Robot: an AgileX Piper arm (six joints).
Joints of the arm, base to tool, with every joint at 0 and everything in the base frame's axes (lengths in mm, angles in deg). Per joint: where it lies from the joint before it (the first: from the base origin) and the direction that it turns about. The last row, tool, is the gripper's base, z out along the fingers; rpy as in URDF.
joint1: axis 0 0 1 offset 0 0 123
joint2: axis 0 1 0 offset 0 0 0
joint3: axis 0 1 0 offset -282.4 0 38.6
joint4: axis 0.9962 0 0.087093 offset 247.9 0 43.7
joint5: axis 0 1 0 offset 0 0 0
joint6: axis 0.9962 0 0.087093 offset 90.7 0 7.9
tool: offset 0 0 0 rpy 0 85.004 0
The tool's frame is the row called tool.
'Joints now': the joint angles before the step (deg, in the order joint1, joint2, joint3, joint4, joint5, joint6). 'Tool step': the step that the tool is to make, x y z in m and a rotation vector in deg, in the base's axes. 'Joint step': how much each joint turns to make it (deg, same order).
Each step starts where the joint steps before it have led.
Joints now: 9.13 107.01 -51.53 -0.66 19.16 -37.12
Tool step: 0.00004 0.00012 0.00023 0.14 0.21 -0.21
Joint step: -0.01 0.00 -0.11 0.28 0.29 -0.01
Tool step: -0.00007 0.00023 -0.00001 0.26 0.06 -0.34
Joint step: 0.01 0.00 0.00 0.39 0.02 0.05
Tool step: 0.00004 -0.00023 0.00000 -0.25 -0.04 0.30
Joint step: 0.00 0.00 0.00 -0.40 0.00 0.00
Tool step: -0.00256 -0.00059 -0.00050 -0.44 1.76 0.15
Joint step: 0.00 -0.05 -0.05 -0.23 1.92 0.01
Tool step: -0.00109 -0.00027 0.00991 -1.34 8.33 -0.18
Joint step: 0.00 -0.08 -3.99 0.13 12.50 0.00
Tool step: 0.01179 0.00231 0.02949 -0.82 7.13 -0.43
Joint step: 0.00 0.05 -8.83 0.49 15.95 0.05
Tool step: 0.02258 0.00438 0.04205 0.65 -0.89 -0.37
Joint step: 0.00 0.00 -10.74 0.56 9.76 0.11
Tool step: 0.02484 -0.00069 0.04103 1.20 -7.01 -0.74
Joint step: -0.72 0.23 -9.78 0.11 2.44 0.00
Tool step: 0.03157 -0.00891 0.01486 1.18 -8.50 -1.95
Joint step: -1.87 3.09 -7.29 0.08 -4.38 0.01
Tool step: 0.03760 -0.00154 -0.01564 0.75 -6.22 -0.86
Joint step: -0.74 6.67 -6.17 0.10 -6.77 0.00
